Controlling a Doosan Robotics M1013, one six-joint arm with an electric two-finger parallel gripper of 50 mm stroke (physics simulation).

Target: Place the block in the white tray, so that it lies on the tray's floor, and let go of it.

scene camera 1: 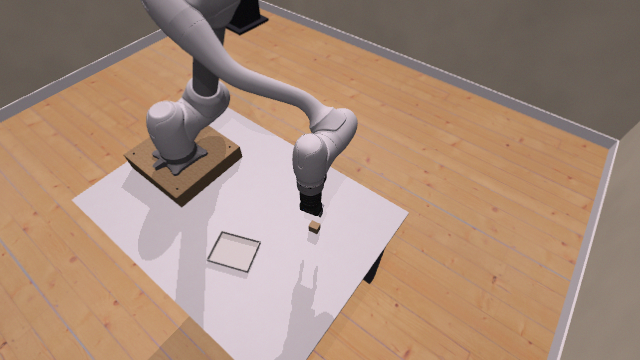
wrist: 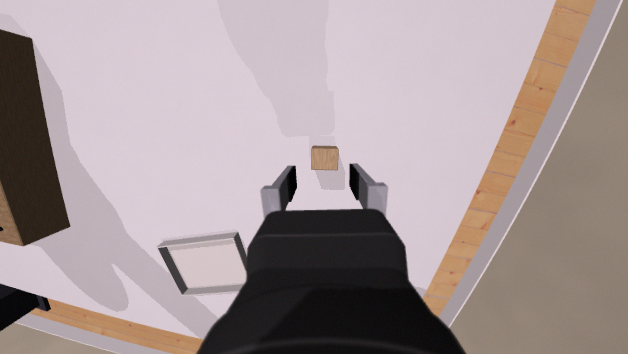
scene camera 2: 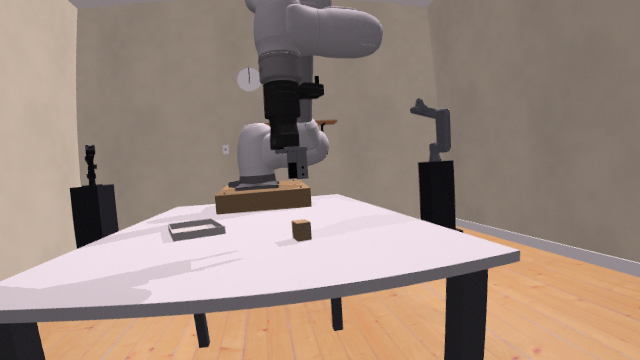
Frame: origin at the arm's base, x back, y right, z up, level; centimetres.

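Where they show: gripper, between the fingertips: [scene camera 1: 313, 212] [wrist: 322, 175] [scene camera 2: 298, 178]; arm's base, origin of its link: [scene camera 1: 180, 154] [scene camera 2: 258, 187].
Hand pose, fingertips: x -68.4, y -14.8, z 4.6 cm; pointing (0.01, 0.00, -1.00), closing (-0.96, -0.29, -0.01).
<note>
Each offset is from my fingertips to the top centre of the thing. Level surfaces: height alone.
A small wooden block @(dx -0.3, dy +0.1, dz -9.1 cm) [scene camera 1: 314, 227] [scene camera 2: 301, 230] [wrist: 324, 158] rests on the white table, outside the tray. The white tray @(dx +16.8, dy +28.4, dz -11.0 cm) [scene camera 1: 228, 264] [scene camera 2: 200, 233] [wrist: 173, 270] with a dark rim lies flat on the table; in scene camera 1 it is left of the block, and in the wrist view the gripper's body hides its right part. My gripper [scene camera 2: 297, 175] [wrist: 322, 175] is open and empty and hangs above the table over the block's area. In the wrist view the block appears a little beyond the fingertips, between their lines, with its sides about square to the fingers. In scene camera 1 the fingers are mostly hidden.
The robot's base stands on a wooden plinth [scene camera 1: 182, 192] [scene camera 2: 262, 200] [wrist: 35, 150] at the far part of the white table @(dz -13.0 cm) [scene camera 1: 370, 215] [scene camera 2: 380, 255] [wrist: 425, 100]. Black pedestals [scene camera 2: 437, 195] [scene camera 2: 95, 212] stand beyond the table at either side in scene camera 2.
</note>
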